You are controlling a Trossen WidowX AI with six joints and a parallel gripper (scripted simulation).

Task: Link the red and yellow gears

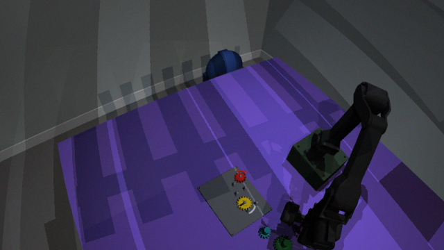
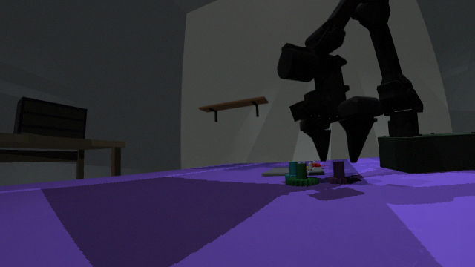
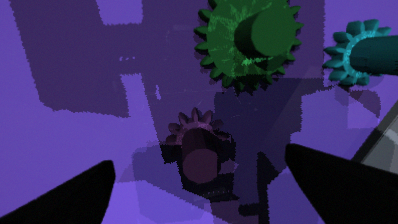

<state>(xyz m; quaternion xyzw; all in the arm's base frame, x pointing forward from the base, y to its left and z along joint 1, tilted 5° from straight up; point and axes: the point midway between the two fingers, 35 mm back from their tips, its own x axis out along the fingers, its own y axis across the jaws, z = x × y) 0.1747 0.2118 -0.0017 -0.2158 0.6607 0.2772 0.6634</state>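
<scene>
The dark purple gear is 20 mm below my gripper tip. The rest, counted from my gripper tip: green gear 70 mm ahead, 10 mm to the left, 20 mm below; then teal gear 100 mm ahead, 50 mm to the right, 20 mm below; then white arrow 100 mm ahead, 150 mm to the right, 30 mm below.
</scene>
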